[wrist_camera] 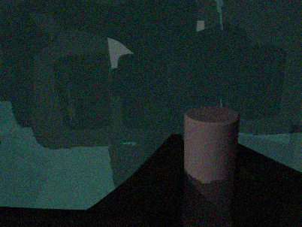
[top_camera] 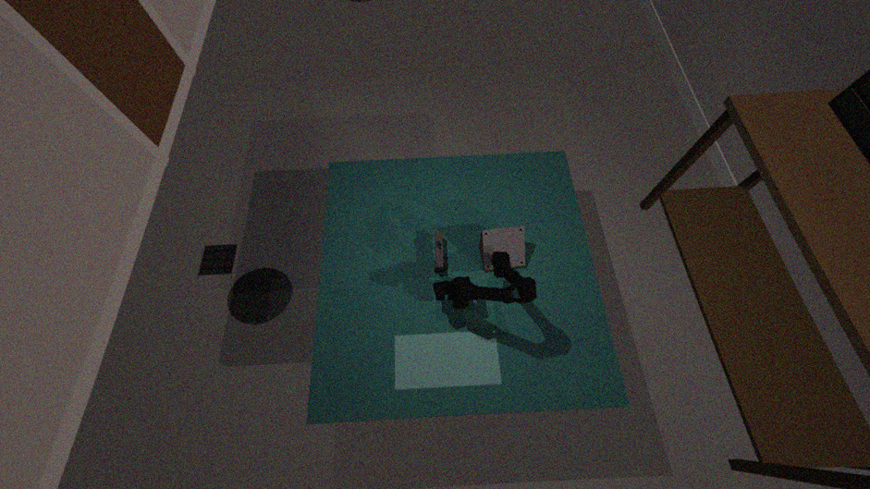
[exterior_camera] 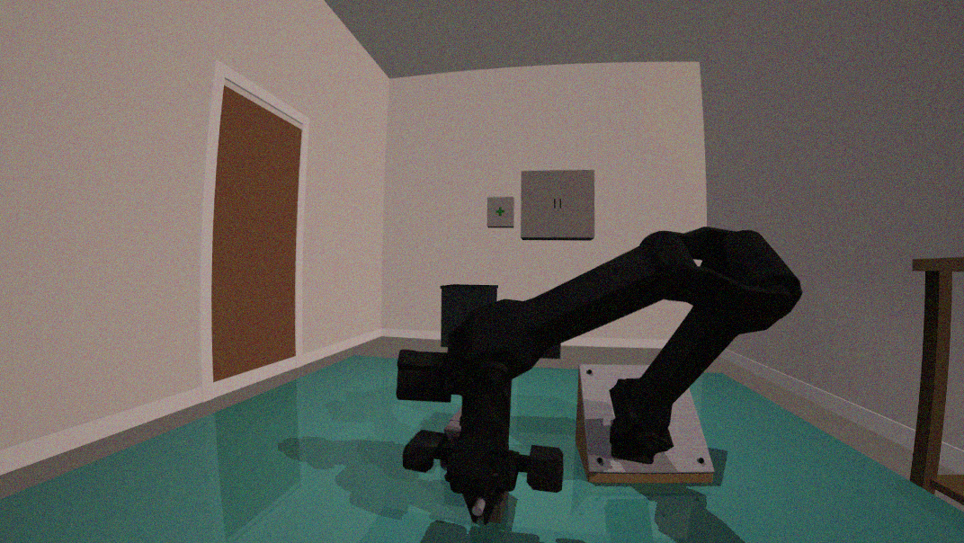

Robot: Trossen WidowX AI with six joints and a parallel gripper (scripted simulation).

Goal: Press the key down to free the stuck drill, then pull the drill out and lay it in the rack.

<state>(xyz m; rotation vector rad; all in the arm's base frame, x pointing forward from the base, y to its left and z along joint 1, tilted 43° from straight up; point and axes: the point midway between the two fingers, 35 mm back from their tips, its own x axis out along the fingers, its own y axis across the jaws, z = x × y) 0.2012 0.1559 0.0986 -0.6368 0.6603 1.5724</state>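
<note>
My gripper tip is 4 cm to the left of the drill and 3 cm below it. From my gripper tip the other things lie so: brown rack 5 cm to the right, 1 cm above; then grey block 8 cm ahead, 22 cm to the right, 3 cm above.
</note>
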